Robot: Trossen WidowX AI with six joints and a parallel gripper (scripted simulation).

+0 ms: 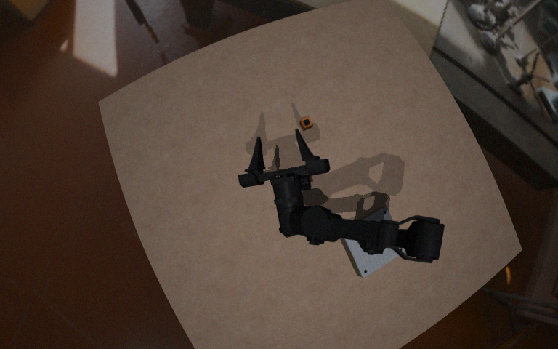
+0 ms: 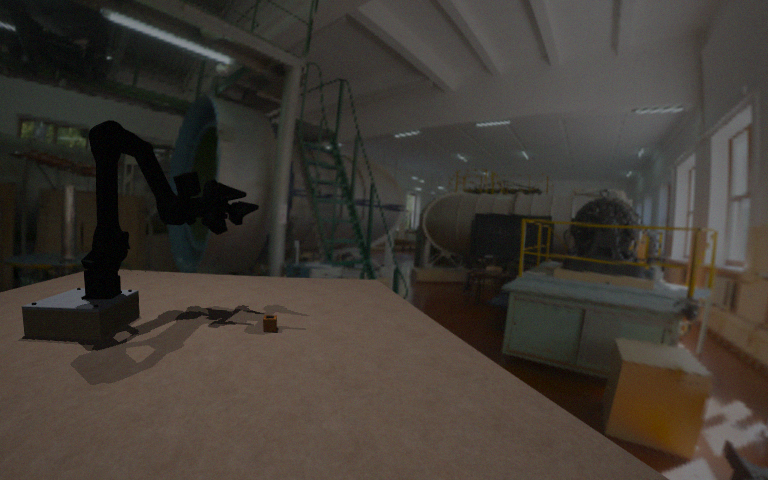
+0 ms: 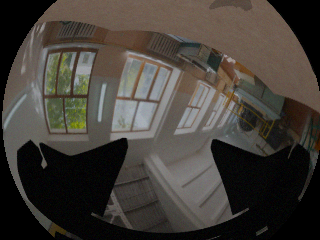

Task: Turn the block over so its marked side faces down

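The orange block lies 290 mm below my gripper tip, 160 mm to the right of it and 50 mm ahead of it.
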